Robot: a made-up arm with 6 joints.
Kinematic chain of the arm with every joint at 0, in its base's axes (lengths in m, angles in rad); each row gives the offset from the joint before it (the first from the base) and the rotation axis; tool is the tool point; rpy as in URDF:
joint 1: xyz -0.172 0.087 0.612 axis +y
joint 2: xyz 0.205 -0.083 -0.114 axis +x
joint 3: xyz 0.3 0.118 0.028 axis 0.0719 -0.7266 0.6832
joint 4: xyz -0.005 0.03 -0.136 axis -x
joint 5: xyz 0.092 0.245 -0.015 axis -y
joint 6: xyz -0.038 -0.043 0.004 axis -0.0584 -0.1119 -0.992
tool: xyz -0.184 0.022 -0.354 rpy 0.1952 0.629 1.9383
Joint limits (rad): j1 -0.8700..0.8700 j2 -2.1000..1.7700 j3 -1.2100..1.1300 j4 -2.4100..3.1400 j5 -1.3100..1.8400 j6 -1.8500..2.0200
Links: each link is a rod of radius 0.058 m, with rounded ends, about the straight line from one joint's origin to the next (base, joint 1, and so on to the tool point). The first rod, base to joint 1, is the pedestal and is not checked.
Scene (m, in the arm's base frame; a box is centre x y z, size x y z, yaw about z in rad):
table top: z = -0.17
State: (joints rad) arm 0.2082 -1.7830 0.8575 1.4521 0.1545 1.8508
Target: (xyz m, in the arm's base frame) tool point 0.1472 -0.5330 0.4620
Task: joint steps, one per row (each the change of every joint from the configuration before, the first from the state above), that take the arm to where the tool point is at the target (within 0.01 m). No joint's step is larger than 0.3 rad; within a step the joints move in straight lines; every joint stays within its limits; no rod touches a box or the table.
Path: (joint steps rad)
1: 0.0265 0.0306 -0.2521 -0.0821 -0.1458 -0.0878
2: 0.0264 0.0307 -0.2522 -0.0821 -0.1457 -0.0878
3: 0.0265 0.0306 -0.2521 -0.0821 -0.1458 -0.0878
4: 0.0264 0.0307 -0.2522 -0.0821 -0.1457 -0.0878

